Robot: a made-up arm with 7 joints.
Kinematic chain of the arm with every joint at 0, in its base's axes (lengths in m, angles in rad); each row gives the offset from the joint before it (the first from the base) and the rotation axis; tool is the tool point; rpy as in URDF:
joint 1: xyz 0 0 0.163 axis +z
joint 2: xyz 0 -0.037 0.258 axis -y
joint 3: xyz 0 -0.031 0.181 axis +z
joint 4: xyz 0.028 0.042 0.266 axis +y
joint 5: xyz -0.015 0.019 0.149 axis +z
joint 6: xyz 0 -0.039 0.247 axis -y
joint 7: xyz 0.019 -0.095 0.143 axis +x
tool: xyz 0 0 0 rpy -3.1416 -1.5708 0
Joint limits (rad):
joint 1: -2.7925..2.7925
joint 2: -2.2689..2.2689
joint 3: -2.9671..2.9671
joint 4: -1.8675..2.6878
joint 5: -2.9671..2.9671
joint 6: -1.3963..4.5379
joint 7: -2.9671..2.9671
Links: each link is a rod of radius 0.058 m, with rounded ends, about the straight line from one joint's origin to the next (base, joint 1, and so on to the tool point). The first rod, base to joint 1, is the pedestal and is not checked.
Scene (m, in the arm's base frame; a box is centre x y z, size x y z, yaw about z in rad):
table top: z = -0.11
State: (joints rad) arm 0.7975 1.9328 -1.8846 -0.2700 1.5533 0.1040 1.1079
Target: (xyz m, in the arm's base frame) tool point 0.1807 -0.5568 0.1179
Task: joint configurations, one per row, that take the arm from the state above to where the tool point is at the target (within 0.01 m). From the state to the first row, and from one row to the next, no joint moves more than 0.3 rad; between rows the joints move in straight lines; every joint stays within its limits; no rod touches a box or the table.
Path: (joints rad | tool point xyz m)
1: 0.7717 1.9240 -1.9122 0.0125 1.5522 0.1351 1.1079 | -0.5017 -0.8122 0.0831
2: 0.7458 1.9152 -1.9399 0.2951 1.5511 0.1662 1.1079 | -0.3798 -0.8491 0.0527
3: 0.7200 1.9064 -1.9675 0.5776 1.5500 0.1972 1.1079 | -0.2490 -0.8521 0.0346
4: 0.6942 1.8976 -1.9951 0.8601 1.5489 0.2283 1.1079 | -0.1188 -0.8209 0.0310
5: 0.6683 1.8888 -2.0228 1.1426 1.5478 0.2594 1.1079 | 0.0016 -0.7580 0.0433
6: 0.6425 1.8800 -2.0504 1.4252 1.5468 0.2905 1.1079 | 0.1039 -0.6678 0.0724
7: 0.6166 1.8712 -2.0780 1.7077 1.5457 0.3216 1.1079 | 0.1807 -0.5568 0.1179

